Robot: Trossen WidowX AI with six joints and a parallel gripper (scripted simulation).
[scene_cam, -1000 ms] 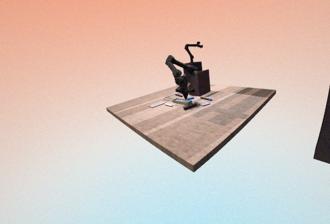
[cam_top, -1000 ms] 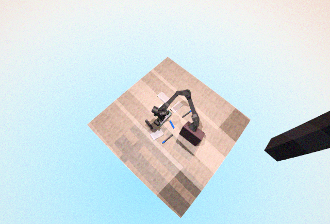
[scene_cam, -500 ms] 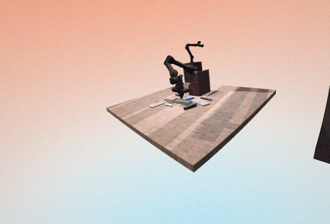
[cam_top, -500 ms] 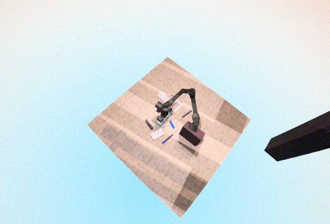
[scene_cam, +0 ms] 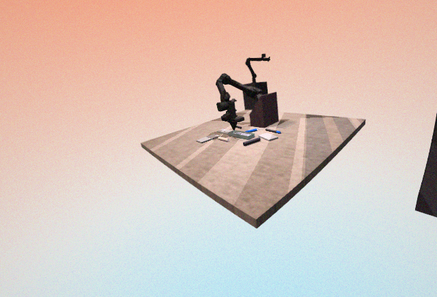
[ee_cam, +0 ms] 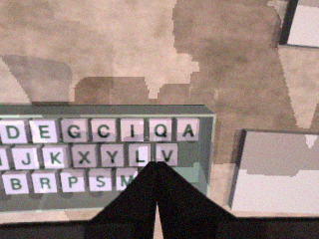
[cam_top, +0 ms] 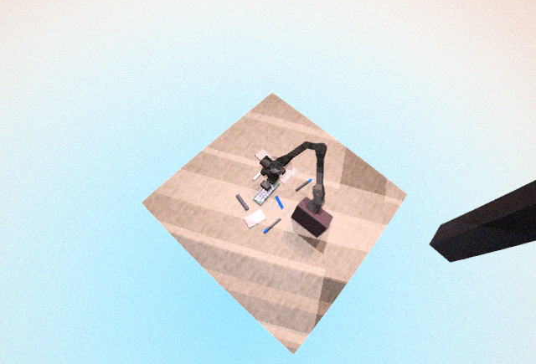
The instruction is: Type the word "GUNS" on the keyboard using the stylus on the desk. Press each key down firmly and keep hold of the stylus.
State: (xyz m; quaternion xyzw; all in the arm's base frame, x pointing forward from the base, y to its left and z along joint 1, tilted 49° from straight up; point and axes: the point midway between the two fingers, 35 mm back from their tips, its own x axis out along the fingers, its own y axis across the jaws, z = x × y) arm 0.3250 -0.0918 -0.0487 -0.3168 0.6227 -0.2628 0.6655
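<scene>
Right now the blue stylus is 15 cm behind my gripper tip, 7 cm to the left of it and 3 cm below it. Round my gripper tip: dark cylinder (5 cm ahead, 22 cm to the left, 3 cm below); cream cylinder (11 cm ahead, 1 cm to the left, 3 cm below).
</scene>
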